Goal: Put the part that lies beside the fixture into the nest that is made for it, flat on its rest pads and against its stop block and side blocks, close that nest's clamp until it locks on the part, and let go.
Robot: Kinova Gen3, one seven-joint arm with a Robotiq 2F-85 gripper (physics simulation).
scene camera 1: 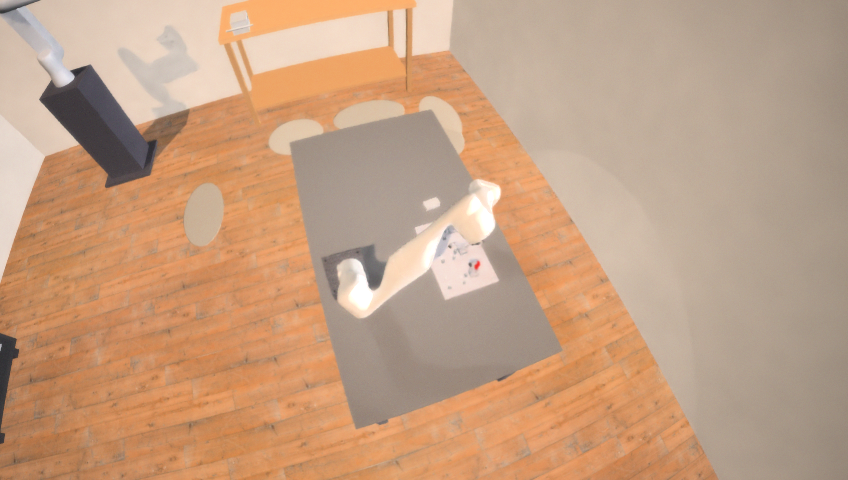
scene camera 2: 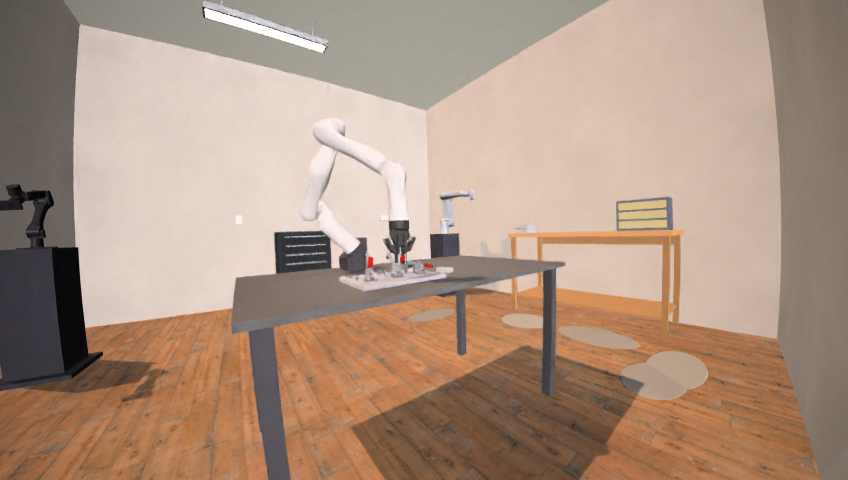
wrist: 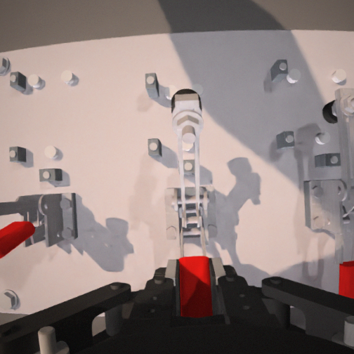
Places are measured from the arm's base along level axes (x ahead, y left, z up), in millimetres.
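Pixels of known places: gripper, fingertip midpoint: (scene camera 2: 401,264); arm's base at its link origin: (scene camera 1: 350,270) (scene camera 2: 353,247).
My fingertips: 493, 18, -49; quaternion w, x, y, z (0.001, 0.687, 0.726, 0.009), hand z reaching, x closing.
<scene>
For each thing: its top centre in the pictures, then the offset to it from my fingertips, as dx, dy, dz. "*": a spot on its surface instead. Level surfaces: height alone.
- pale flat block at its top centre: (scene camera 1: 431,202) (scene camera 2: 444,267) -83, +266, -47
- white fixture plate at a spot on its surface: (scene camera 1: 457,289) * -111, -162, -52
- grey table at its surface level: dz -67
A pale flat block (scene camera 1: 431,204) (scene camera 2: 443,270) lies on the table beside the white fixture plate (scene camera 1: 457,289) (wrist: 115,105). My gripper (scene camera 2: 400,254) (wrist: 194,274) is shut on the red handle (wrist: 195,295) of the middle clamp (wrist: 190,207). The clamp's arm reaches over the middle nest, and its pressing tip (wrist: 188,134) stands above the plate. In the wrist view, the nest's stop block (wrist: 189,166) and side blocks (wrist: 151,84) (wrist: 154,147) show, with pale round rest pads near them. No part shows in this nest. The clamp tip partly hides the pads.
A left clamp (wrist: 55,220) with a red handle (wrist: 15,237) and a right clamp (wrist: 322,205) with another red handle (wrist: 346,279) flank the middle one. Each has a nest with small grey blocks. The fixture stands on the grey table (scene camera 1: 380,172) (scene camera 2: 285,297); an orange bench (scene camera 1: 321,17) (scene camera 2: 595,235) stands apart.
</scene>
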